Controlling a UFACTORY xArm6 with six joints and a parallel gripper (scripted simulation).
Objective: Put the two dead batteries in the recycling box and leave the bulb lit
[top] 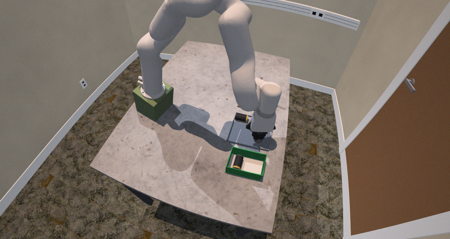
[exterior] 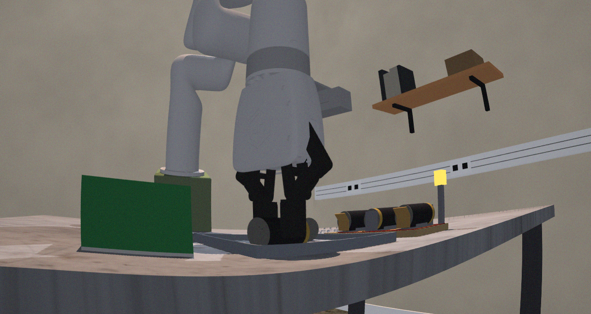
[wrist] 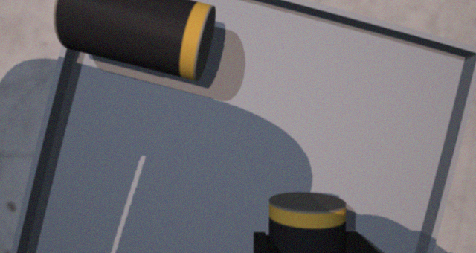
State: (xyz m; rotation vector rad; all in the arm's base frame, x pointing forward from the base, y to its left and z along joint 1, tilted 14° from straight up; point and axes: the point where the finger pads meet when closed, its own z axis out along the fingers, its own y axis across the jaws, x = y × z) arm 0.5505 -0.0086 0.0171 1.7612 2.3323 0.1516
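Right now my hand is 40 mm past the grey tray, 30 mm to the right of it and 30 mm above it. The rest, counted from my hand: green recycling box 160 mm to the right, 20 mm below, 20 mm behind.
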